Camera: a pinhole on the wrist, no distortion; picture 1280 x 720 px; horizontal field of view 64.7 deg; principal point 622.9 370.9 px. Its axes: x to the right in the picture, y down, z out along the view. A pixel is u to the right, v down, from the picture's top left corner.
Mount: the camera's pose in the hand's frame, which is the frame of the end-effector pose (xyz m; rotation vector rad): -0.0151 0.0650 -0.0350 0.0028 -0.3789 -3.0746
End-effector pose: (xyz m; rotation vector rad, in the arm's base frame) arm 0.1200 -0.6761 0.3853 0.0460 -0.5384 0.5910
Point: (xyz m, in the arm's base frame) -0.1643 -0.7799 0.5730
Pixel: 1061 660
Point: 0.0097 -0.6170 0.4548
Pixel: 591 355
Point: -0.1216 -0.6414 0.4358
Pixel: 1157 140
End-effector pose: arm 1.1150 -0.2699 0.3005 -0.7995 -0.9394 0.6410
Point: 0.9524 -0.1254 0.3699
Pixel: outside the picture
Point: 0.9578 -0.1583 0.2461
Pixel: 582 296
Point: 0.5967 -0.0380 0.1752
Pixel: 779 179
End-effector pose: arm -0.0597 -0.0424 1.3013 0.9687 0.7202 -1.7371
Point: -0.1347 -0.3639 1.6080
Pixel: 819 697
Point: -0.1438 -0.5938 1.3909
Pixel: 232 562
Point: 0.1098 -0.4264 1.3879
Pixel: 378 36
